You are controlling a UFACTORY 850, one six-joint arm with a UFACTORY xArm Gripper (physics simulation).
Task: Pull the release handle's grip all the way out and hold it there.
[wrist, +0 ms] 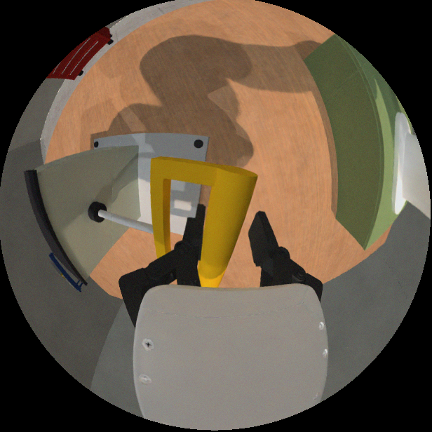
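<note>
The yellow release handle's grip point(227, 220) is a loop with a thick round bar on its right side. A pale rod point(125, 222) runs from a black collar on the grey-green housing point(75, 200) towards it. My gripper point(228, 219) is partly open around the thick bar. The left finger is inside the loop, close against the bar; the right finger is outside it, with a visible gap between. The bar's lower end reaches the gripper body, and the lower part of the loop is hidden behind the finger linkage.
A grey mounting plate point(172, 143) with dark bolts lies by the housing on the wooden table point(290, 150). A green block-like object point(355, 140) stands at the right, with a white object point(420, 170) beyond it. A red slatted object point(82, 55) is at the upper left.
</note>
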